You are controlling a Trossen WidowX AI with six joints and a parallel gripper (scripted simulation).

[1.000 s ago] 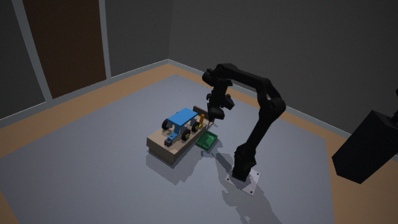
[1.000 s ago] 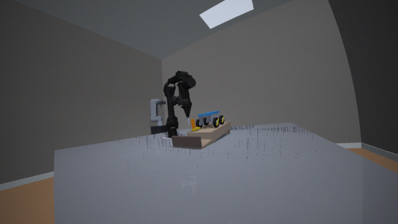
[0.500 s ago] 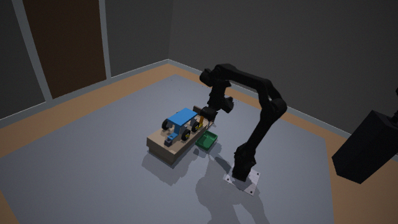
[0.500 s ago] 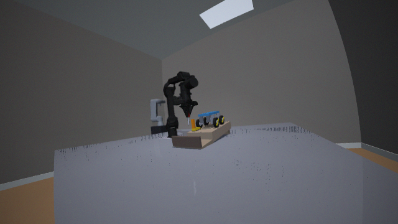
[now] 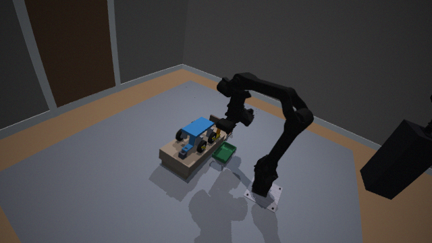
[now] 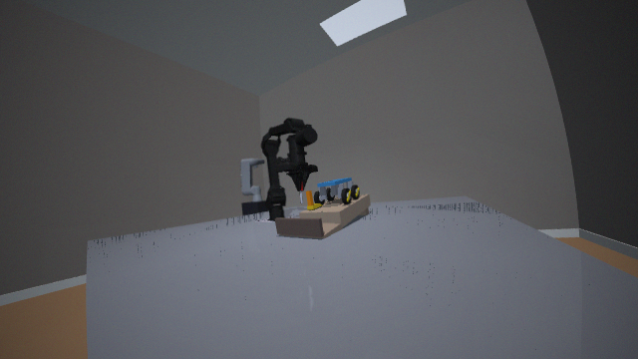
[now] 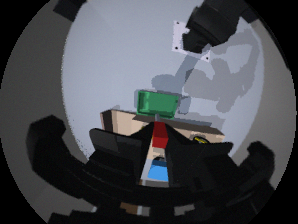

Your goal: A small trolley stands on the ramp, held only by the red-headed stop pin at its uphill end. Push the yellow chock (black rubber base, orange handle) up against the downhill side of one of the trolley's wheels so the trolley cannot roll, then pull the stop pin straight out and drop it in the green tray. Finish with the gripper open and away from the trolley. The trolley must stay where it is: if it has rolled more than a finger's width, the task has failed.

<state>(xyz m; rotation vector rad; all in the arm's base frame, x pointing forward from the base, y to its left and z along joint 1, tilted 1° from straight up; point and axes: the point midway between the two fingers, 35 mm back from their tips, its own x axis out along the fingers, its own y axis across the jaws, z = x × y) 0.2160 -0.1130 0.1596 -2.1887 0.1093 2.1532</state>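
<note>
Now: the green tray 1 cm behind my gripper tip and 13 cm below it. The rest, counted from my gripper tip: blue trolley: 12 cm ahead, 7 cm to the left, 2 cm below; red-headed stop pin: right at my gripper tip; yellow chock: 6 cm ahead, 1 cm to the right, 4 cm below.
</note>
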